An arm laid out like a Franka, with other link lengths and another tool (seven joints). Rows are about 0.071 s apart.
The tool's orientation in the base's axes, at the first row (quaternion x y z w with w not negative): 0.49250, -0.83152, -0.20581, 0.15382
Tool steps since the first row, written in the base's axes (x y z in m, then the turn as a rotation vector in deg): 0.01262, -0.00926, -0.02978, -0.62, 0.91, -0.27; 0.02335, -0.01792, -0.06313, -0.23, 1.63, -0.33; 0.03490, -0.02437, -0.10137, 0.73, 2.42, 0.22; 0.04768, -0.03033, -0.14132, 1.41, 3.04, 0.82; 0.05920, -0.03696, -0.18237, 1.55, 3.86, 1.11
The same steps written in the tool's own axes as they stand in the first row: 0.00069, -0.02823, 0.01829, -0.53, 0.73, 0.69; 0.00154, -0.05653, 0.04067, -1.35, 0.71, 0.70; -0.00020, -0.08691, 0.06733, -2.46, 0.60, -0.06; -0.00303, -0.11886, 0.09501, -3.30, 0.65, -0.78; -0.00475, -0.15069, 0.12409, -4.07, 1.04, -0.94
